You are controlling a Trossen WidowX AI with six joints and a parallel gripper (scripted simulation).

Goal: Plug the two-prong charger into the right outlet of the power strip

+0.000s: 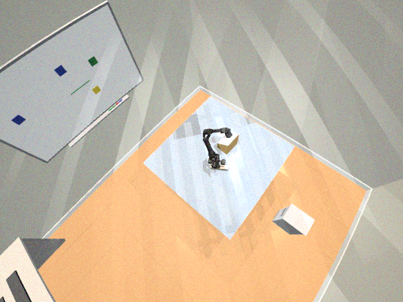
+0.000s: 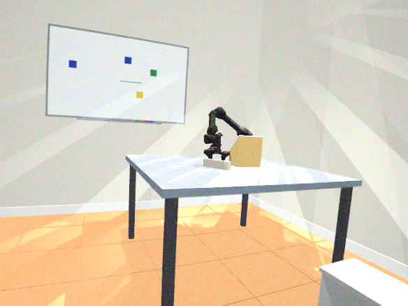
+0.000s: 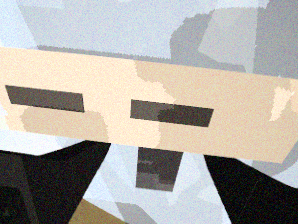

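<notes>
Right now the two-prong charger is 1 cm ahead of my gripper tip, 1 cm to the left of it and 1 cm above it.
</notes>
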